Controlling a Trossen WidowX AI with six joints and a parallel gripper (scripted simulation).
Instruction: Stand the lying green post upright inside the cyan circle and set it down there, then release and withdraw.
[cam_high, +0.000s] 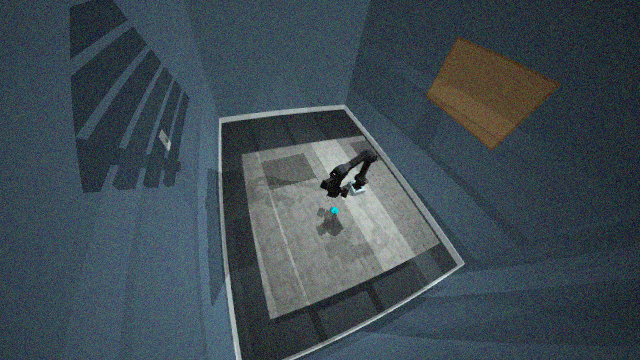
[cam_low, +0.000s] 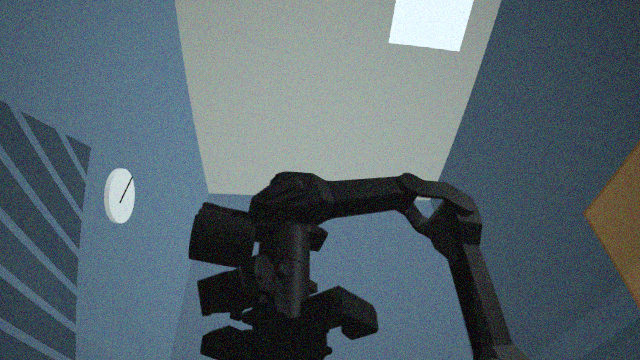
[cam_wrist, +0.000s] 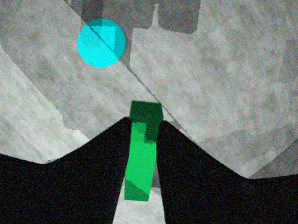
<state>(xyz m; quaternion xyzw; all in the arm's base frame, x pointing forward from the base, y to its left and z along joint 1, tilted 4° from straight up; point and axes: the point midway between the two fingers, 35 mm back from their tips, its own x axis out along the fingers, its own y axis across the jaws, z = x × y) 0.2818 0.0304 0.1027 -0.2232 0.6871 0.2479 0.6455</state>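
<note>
My gripper tip is 140 mm above the cyan circle, 60 mm to the right of it and 10 mm past it. From my gripper tip the other things lie so: green post 20 mm behind, 10 mm to the right.
</note>
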